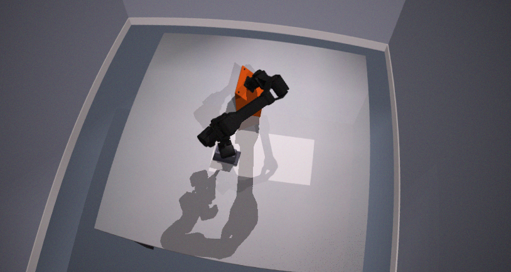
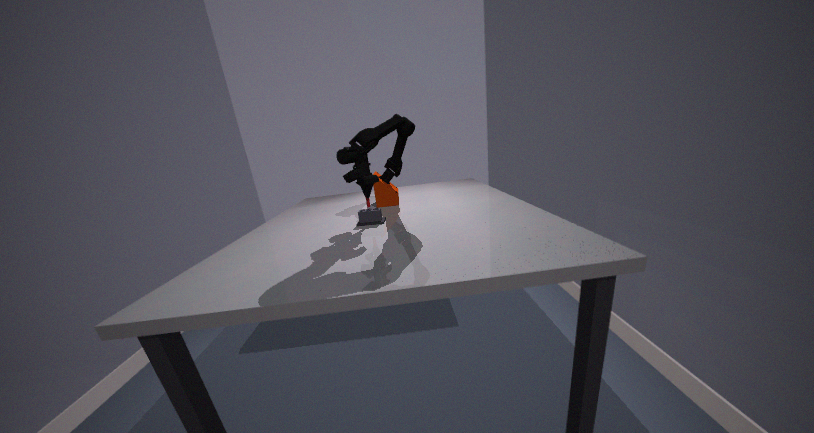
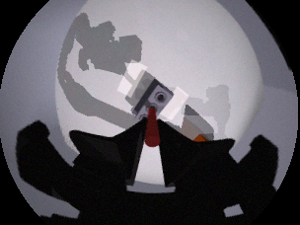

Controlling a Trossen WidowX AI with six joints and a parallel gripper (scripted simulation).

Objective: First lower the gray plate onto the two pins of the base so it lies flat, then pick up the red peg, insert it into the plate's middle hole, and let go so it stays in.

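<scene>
Now: the red peg right at my gripper tip. Also, from my gripper tip: gray plate: 7 cm below.
</scene>
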